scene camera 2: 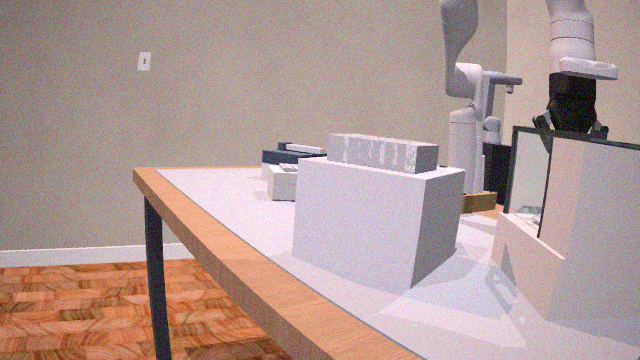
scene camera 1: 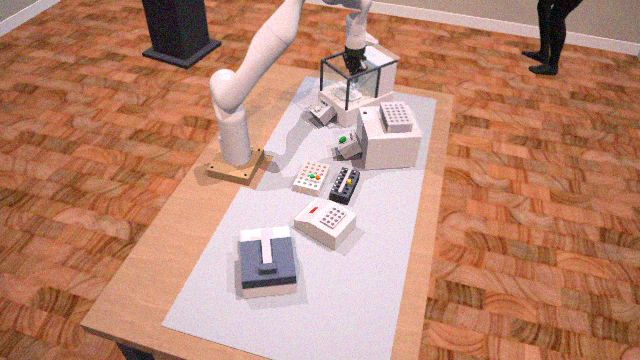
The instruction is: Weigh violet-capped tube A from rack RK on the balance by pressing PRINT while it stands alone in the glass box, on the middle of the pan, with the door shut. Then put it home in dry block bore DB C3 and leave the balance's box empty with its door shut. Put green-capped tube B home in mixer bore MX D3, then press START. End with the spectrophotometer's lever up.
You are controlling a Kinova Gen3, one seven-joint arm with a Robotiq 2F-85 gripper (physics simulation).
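Note:
My gripper [scene camera 1: 355, 69] is shut at the top of the balance's glass box [scene camera 1: 347, 92]. In scene camera 2 its fingertips are hidden behind the box's top edge [scene camera 2: 575, 134]. It is shut on violet-capped tube A, which is too small and hidden to make out. Green-capped tube B [scene camera 1: 312, 176] stands in the white rack [scene camera 1: 302, 189], beside an orange cap [scene camera 1: 318, 178]. The mixer [scene camera 1: 390, 150] [scene camera 2: 355, 215] bears a block of bores; its console has a green START button [scene camera 1: 342, 139]. The dry block [scene camera 1: 320, 232] has a red display. The spectrophotometer [scene camera 1: 267, 280] has a white lever [scene camera 1: 266, 245] along its top.
A black rack [scene camera 1: 338, 196] with a yellow cap [scene camera 1: 349, 181] and a white bar stands beside the white rack. The balance's small console [scene camera 1: 321, 111] stands left of the balance. The arm's wooden base [scene camera 1: 227, 172] is at the table's left edge.

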